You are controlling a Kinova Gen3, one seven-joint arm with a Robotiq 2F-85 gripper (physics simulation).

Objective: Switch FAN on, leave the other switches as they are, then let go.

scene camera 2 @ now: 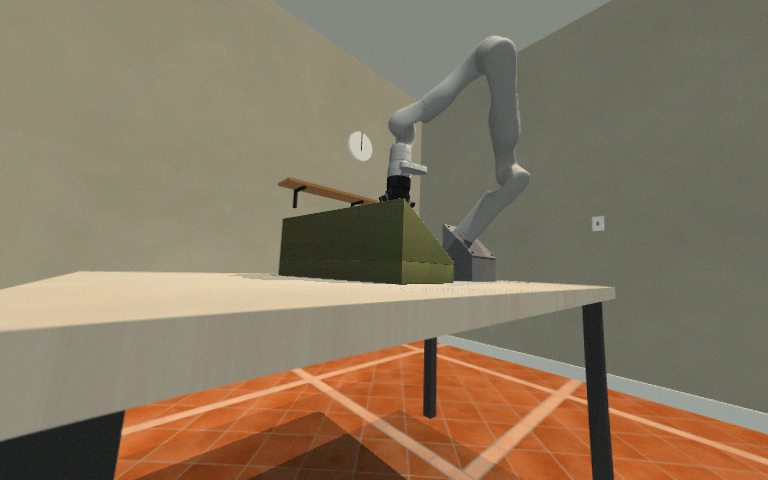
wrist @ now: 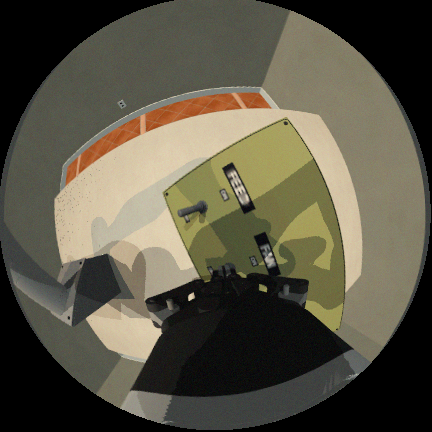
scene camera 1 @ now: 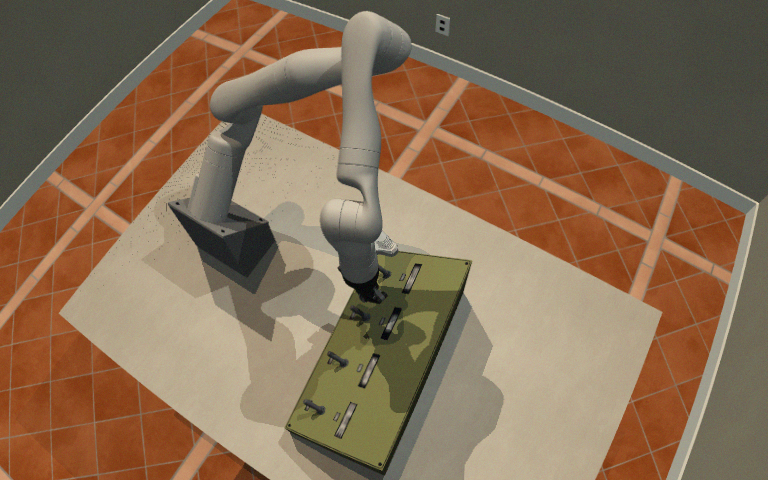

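Where they show: gripper, between the fingertips: (wrist: pixel 223 271) (scene camera 1: pixel 365 298); arm's base, origin of its link: (scene camera 2: pixel 464 235) (wrist: pixel 60 299) (scene camera 1: pixel 208 214).
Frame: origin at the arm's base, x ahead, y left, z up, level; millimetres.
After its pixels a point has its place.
The olive sloped panel (scene camera 1: pixel 430 339) @[x 610, y -75, z -10 mm] (scene camera 2: pixel 339 243) @[x 629, y -74, z -95 mm] (wrist: pixel 300 150) @[x 615, y 69, z -8 mm] carries several lever switches. The FAN label (scene camera 1: pixel 390 323) @[x 510, y -59, z -62 mm] (wrist: pixel 267 254) @[x 511, y -55, z -61 mm] is second from the far end. Its lever (scene camera 1: pixel 359 313) @[x 433, y -61, z -74 mm] (wrist: pixel 228 269) tilts toward the panel's low edge, away from its ON mark (wrist: pixel 254 261) @[x 489, y -59, z -73 mm]; in the wrist view the gripper partly hides it. My gripper (scene camera 1: pixel 380 296) (wrist: pixel 223 271) @[x 438, y -35, z -33 mm] is shut and empty, pointing down close to the FAN lever, on the FEED side in scene camera 1. Contact cannot be told. In scene camera 2 the panel hides the fingertips.
The FEED lever (scene camera 1: pixel 385 272) @[x 445, y 60, z -81 mm] (wrist: pixel 192 209) @[x 434, y 61, z -72 mm] stands at the far end, tilted to the low edge, beside the FEED label (scene camera 1: pixel 411 278) @[x 511, y 62, z -62 mm] (wrist: pixel 238 188) @[x 512, y 60, z -62 mm]. Two more levers (scene camera 1: pixel 338 359) @[x 435, y -179, z -75 mm] (scene camera 1: pixel 314 406) @[x 433, y -297, z -73 mm] stand toward the near end. The panel rests on the pale table (scene camera 1: pixel 566 350) @[x 930, y 81, z -191 mm] (scene camera 2: pixel 169 305) @[x 1053, y 241, z -190 mm].
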